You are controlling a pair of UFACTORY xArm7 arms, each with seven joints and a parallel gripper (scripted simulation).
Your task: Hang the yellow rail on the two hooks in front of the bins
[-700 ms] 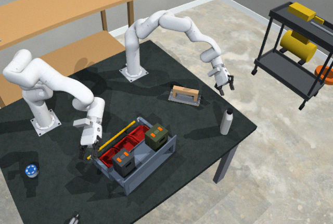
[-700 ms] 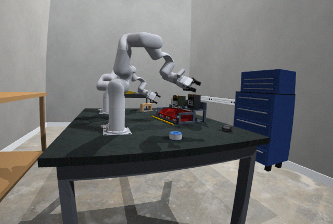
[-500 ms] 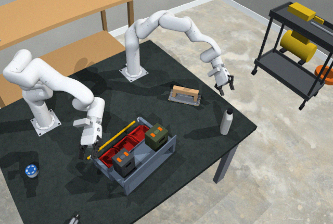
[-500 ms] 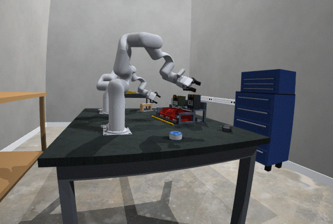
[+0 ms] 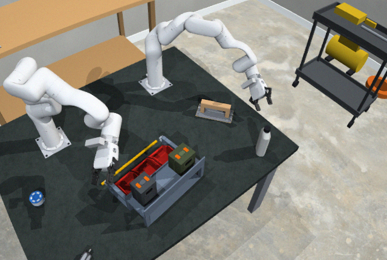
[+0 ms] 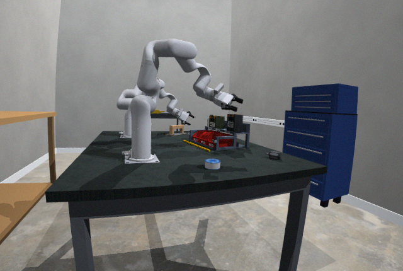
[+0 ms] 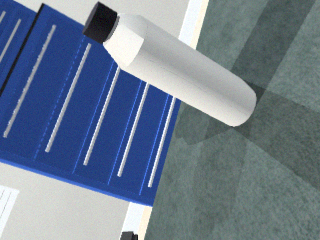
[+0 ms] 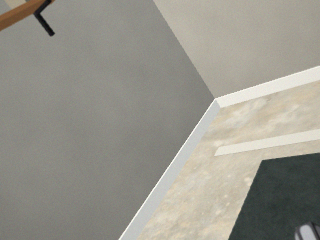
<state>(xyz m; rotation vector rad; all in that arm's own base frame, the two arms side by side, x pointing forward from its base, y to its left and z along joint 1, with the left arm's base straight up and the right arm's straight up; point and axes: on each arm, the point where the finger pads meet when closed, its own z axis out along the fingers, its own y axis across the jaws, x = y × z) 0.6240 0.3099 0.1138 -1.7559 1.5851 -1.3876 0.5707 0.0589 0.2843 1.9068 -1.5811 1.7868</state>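
My left hand is 74 cm to the left of the yellow rail, 25 cm past it and 11 cm above it. Round my left hand: grey-blue shelf (71 cm to the right, 8 cm behind, 5 cm below); blue-and-white roll (122 cm to the right, 36 cm behind, 10 cm below).
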